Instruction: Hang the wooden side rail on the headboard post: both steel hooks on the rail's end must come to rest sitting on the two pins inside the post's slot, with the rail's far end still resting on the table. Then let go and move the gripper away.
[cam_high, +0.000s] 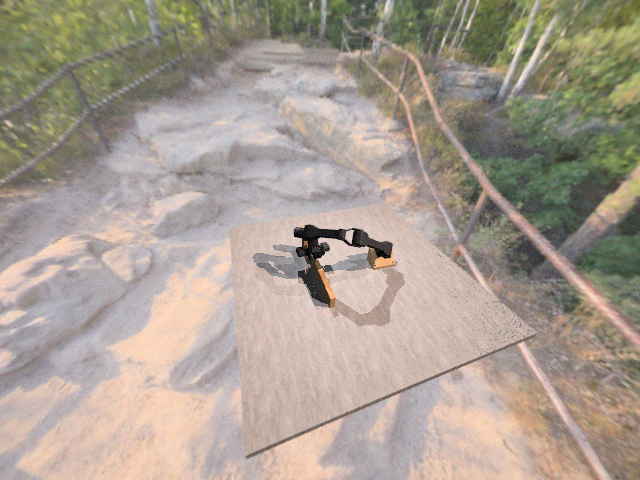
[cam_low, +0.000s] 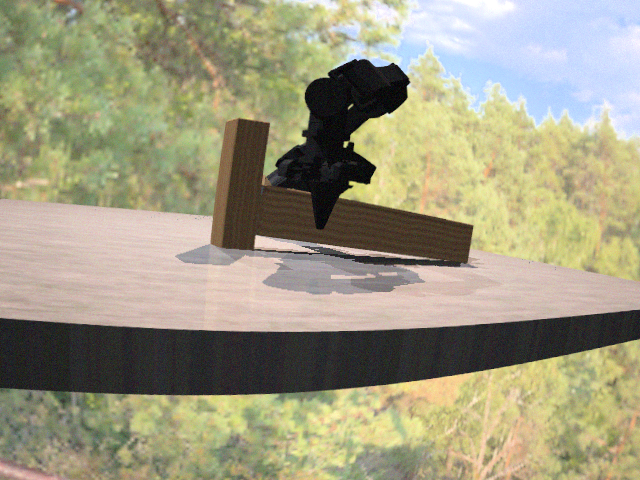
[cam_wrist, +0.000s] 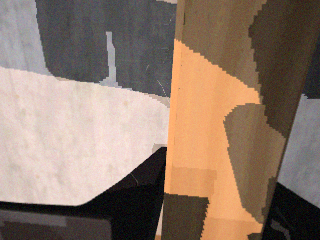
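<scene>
My gripper tip is 13 cm to the left of the headboard post and 4 cm below it.
</scene>
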